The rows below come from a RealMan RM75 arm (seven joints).
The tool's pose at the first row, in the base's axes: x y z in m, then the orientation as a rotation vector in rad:
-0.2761 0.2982 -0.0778 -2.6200 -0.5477 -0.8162
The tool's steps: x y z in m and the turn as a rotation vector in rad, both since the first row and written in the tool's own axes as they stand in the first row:
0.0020 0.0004 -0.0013 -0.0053 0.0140 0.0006
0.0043 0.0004 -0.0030 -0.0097 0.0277 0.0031
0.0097 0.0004 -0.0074 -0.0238 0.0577 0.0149
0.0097 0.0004 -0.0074 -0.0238 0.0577 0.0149
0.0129 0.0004 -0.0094 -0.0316 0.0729 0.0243
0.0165 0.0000 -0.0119 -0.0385 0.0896 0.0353
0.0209 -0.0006 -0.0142 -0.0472 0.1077 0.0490
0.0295 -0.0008 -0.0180 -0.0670 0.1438 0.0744
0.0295 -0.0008 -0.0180 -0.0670 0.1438 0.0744
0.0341 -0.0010 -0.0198 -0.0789 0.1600 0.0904
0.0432 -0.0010 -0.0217 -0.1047 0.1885 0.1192
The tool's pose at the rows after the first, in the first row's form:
-0.2750 0.2978 -0.0757 -2.6171 -0.5416 -0.8363
-0.2740 0.2977 -0.0730 -2.6136 -0.5333 -0.8549
-0.2720 0.2972 -0.0664 -2.6098 -0.5051 -0.8959
-0.2720 0.2972 -0.0664 -2.6098 -0.5051 -0.8959
-0.2705 0.2972 -0.0629 -2.6083 -0.4860 -0.9158
-0.2691 0.2974 -0.0587 -2.6050 -0.4644 -0.9366
-0.2671 0.2981 -0.0542 -2.6023 -0.4382 -0.9590
-0.2624 0.2988 -0.0461 -2.5979 -0.3876 -1.0054
-0.2624 0.2988 -0.0461 -2.5979 -0.3876 -1.0054
-0.2598 0.2994 -0.0419 -2.5981 -0.3576 -1.0260
-0.2538 0.3010 -0.0350 -2.6017 -0.3019 -1.0644

